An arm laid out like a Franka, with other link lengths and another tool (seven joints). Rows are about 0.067 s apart.
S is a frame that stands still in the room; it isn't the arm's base.
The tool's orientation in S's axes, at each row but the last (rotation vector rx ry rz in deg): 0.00 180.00 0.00; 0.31 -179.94 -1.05; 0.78 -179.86 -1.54; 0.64 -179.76 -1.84; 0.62 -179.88 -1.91; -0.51 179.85 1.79; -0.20 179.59 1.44; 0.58 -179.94 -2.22; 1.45 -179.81 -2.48; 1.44 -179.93 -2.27; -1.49 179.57 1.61; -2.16 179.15 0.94
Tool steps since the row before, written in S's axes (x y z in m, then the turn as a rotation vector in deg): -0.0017 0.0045 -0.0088 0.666 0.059 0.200; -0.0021 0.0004 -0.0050 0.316 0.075 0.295; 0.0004 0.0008 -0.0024 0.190 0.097 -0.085; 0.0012 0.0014 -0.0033 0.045 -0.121 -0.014; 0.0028 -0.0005 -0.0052 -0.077 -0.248 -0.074; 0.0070 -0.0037 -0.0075 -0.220 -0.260 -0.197; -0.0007 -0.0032 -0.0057 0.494 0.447 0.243; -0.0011 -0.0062 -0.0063 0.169 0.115 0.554; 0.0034 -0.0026 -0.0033 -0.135 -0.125 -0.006; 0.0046 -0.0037 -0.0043 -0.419 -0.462 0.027; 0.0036 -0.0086 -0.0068 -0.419 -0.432 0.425; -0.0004 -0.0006 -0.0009 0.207 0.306 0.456
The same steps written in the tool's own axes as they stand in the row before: 0.0017 0.0045 0.0088 -0.666 0.059 -0.200; 0.0021 0.0003 0.0050 -0.316 0.077 -0.294; -0.0004 0.0008 0.0024 -0.191 0.094 0.086; -0.0012 0.0013 0.0033 -0.044 -0.122 0.011; -0.0028 -0.0006 0.0052 0.079 -0.249 0.069; -0.0070 -0.0039 0.0074 0.222 -0.263 0.191; 0.0007 -0.0033 0.0056 -0.497 0.450 -0.232; 0.0011 -0.0063 0.0061 -0.169 0.128 -0.551; -0.0034 -0.0027 0.0032 0.137 -0.123 0.003; -0.0045 -0.0039 0.0042 0.426 -0.454 -0.038; -0.0034 -0.0088 0.0067 0.423 -0.417 -0.436; 0.0004 -0.0006 0.0009 -0.221 0.306 -0.450
